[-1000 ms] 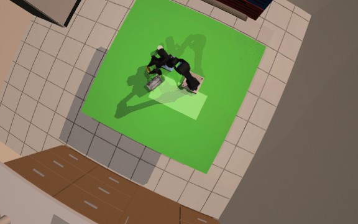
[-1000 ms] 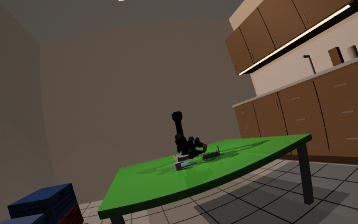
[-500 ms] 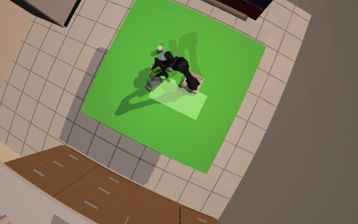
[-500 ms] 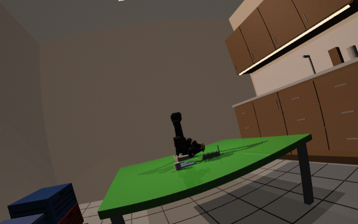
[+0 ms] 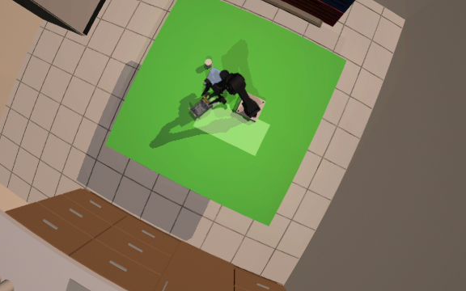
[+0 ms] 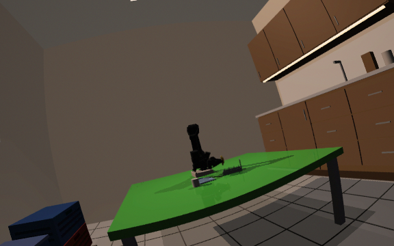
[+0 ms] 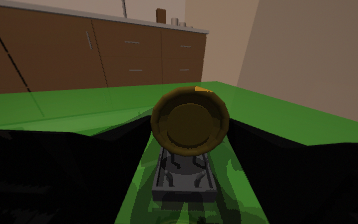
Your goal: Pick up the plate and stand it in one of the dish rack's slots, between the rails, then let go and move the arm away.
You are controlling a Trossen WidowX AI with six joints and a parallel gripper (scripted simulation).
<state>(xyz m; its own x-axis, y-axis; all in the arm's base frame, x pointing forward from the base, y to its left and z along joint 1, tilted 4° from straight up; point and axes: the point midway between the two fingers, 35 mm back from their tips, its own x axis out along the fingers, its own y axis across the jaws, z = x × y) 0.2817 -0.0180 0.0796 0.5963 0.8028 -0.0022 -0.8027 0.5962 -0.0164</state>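
Now: gripper tip 7 cm above the dish rack, 4 cm to the right of it and 3 cm short of it. From my gripper tip the other things lie so: plate: 1 cm to the right; blue-grey mat: 17 cm to the right, 9 cm below, 3 cm behind; pale cylinder: 26 cm to the right, 7 cm below, 5 cm ahead.
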